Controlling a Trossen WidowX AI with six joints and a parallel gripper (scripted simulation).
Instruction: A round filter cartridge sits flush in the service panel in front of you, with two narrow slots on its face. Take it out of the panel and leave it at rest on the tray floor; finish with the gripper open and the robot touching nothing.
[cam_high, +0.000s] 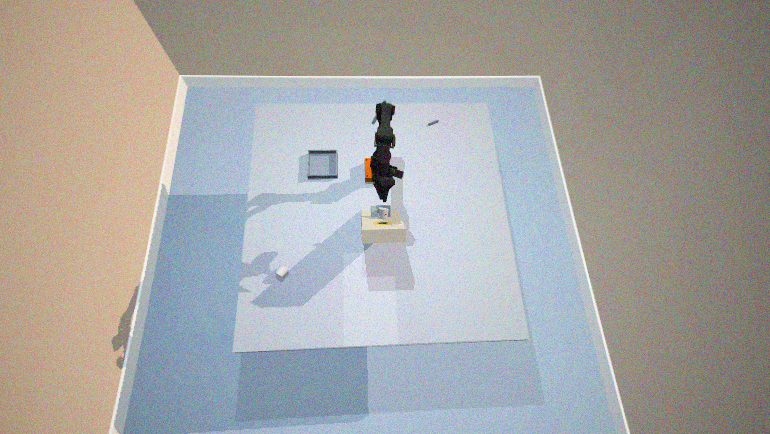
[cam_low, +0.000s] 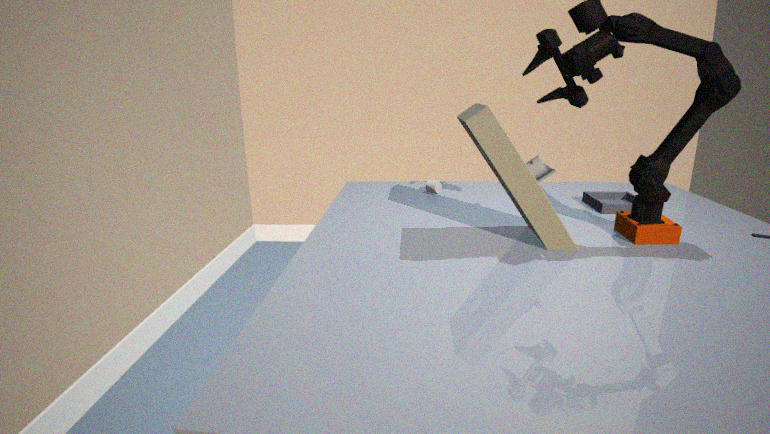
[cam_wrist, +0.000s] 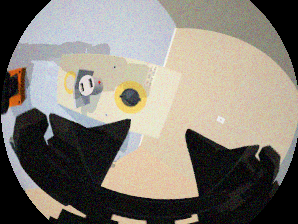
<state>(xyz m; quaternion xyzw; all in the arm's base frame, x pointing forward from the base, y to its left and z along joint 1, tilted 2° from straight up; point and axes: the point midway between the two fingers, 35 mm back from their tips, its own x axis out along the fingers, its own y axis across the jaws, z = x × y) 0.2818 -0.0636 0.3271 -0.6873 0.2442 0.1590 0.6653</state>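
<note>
Now: the white round filter cartridge 180 mm below my gripper tip, 20 mm behind it and 10 mm to the left of it. From my gripper tip the other things lie so: small grey block: 490 mm to the right, 330 mm below, 110 mm ahead; then beige service panel: 200 mm below, 20 mm ahead; then grey tray: 420 mm behind, 350 mm below, 210 mm to the right.
</note>
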